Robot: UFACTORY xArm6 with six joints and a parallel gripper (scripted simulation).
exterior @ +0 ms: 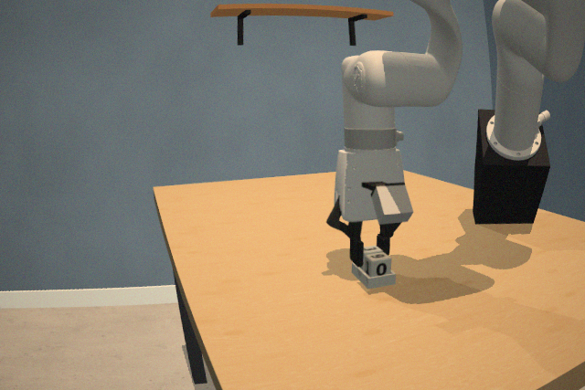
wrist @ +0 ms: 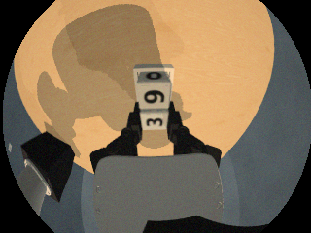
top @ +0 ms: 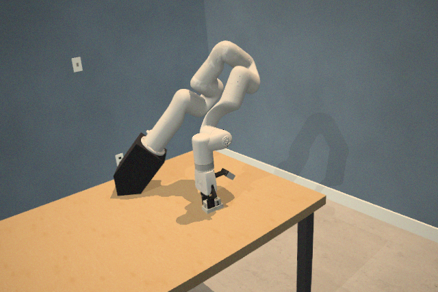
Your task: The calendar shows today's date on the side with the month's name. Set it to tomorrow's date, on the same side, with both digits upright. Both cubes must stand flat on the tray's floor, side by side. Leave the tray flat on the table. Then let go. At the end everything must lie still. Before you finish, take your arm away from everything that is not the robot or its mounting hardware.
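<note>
The grey tray lies 20 mm to the left of my hand and 30 mm below it. Round my hand: digit cube 30 mm to the left, 10 mm below.
</note>
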